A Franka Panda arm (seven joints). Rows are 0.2 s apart.
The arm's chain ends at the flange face. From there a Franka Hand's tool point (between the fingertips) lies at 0.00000 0.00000 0.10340 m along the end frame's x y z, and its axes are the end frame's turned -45 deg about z.
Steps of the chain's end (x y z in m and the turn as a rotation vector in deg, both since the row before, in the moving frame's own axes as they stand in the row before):
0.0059 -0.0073 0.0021 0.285 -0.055 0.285
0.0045 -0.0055 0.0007 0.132 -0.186 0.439
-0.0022 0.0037 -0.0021 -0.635 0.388 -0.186
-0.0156 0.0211 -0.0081 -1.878 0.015 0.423
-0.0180 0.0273 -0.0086 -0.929 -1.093 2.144
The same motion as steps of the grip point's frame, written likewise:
0.0096 -0.0014 0.0021 0.240 0.163 0.285
0.0070 -0.0011 0.0007 0.225 -0.038 0.439
-0.0045 0.0024 -0.0021 -0.723 -0.175 -0.186
-0.0283 0.0063 -0.0082 -1.339 -1.317 0.423
-0.0346 0.0063 -0.0086 0.116 -1.430 2.144

